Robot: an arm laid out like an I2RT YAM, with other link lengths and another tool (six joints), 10 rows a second.
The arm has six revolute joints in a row. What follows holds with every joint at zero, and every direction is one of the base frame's. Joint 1 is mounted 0.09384 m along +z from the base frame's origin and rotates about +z. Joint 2 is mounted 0.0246 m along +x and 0.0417 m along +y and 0.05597 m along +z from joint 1 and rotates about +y. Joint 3 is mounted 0.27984 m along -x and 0.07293 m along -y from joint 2 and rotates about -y. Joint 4 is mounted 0.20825 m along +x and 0.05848 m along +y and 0.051 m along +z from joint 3 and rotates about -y. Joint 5 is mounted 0.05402 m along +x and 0.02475 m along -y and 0.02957 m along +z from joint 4 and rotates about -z. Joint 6 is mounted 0.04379 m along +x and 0.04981 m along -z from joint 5 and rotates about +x. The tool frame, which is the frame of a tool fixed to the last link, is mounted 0.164 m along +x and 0.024 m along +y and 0.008 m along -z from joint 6; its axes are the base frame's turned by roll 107.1, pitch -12.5 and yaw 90 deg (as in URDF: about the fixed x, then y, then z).
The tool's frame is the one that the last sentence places.
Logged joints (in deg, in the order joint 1, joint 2, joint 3, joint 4, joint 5, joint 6), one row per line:
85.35, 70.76, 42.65, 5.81, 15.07, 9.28
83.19, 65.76, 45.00, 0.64, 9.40, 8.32
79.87, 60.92, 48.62, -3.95, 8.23, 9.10
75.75, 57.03, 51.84, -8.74, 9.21, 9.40
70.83, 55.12, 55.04, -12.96, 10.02, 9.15
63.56, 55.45, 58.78, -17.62, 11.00, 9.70
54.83, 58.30, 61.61, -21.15, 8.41, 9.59
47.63, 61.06, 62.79, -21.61, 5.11, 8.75
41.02, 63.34, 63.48, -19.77, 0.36, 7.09
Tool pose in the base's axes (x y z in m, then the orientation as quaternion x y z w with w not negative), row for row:
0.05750, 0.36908, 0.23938, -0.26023, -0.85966, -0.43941, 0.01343
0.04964, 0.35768, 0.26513, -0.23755, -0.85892, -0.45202, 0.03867
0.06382, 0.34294, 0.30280, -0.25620, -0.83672, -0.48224, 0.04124
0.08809, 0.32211, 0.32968, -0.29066, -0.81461, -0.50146, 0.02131
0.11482, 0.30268, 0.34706, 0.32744, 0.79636, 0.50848, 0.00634
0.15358, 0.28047, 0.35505, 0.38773, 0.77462, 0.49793, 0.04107
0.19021, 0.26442, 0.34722, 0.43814, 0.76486, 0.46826, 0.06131
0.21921, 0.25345, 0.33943, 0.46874, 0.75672, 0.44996, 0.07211
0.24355, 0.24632, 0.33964, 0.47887, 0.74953, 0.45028, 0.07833
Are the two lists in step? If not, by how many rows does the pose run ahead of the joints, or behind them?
They are in step.
